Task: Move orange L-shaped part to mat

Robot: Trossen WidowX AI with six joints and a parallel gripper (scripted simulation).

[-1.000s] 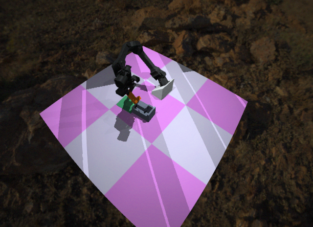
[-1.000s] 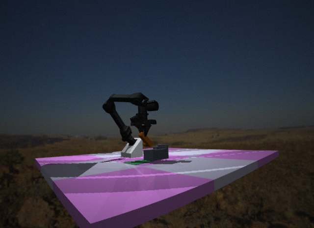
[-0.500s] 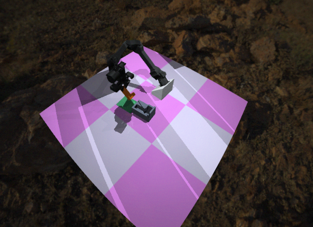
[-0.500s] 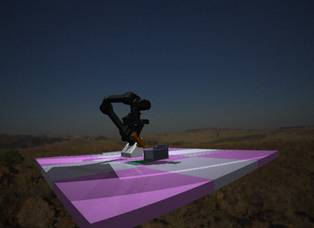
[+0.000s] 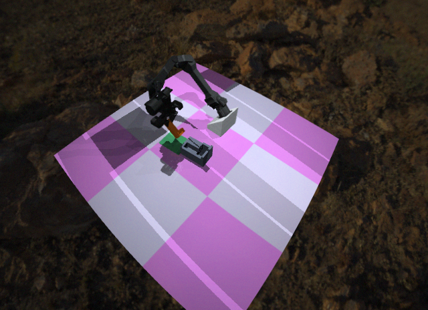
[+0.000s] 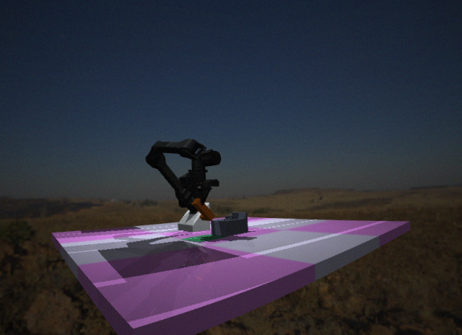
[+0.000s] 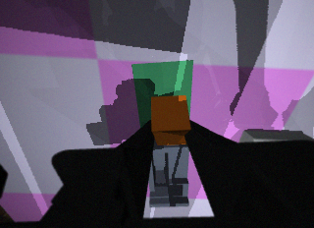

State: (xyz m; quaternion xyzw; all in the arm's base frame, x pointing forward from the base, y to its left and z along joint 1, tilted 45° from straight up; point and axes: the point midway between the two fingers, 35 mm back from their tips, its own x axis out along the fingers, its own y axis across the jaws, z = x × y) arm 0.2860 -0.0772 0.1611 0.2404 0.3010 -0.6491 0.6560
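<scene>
The green mat lies 2 cm to the left of my gripper tip and 15 cm below it. The rest, counted from my gripper tip: orange L-shaped part: 2 cm behind, 3 cm to the left, 3 cm below.
</scene>
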